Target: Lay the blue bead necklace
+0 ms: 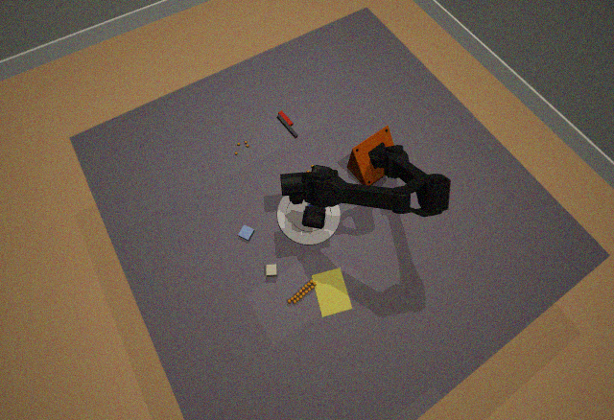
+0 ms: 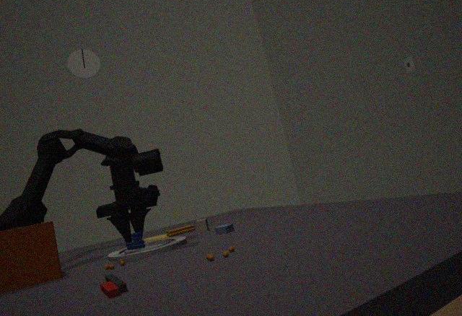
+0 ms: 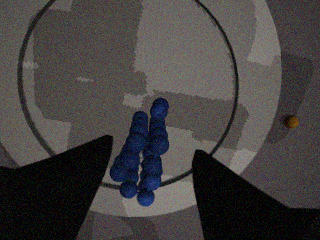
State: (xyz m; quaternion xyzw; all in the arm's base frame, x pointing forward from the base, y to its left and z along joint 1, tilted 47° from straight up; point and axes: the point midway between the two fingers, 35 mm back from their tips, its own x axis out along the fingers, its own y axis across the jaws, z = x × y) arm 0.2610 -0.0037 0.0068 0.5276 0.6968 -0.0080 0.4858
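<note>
The round white bead board lies 30 mm ahead of my gripper tip and 20 mm below it. Round my gripper tip: cream cube (230 mm ahead, 70 mm to the left, 20 mm below); then yellow sheet (230 mm to the left, 120 mm ahead, 30 mm below); then light blue cube (220 mm ahead, 70 mm to the right, 30 mm below).
</note>
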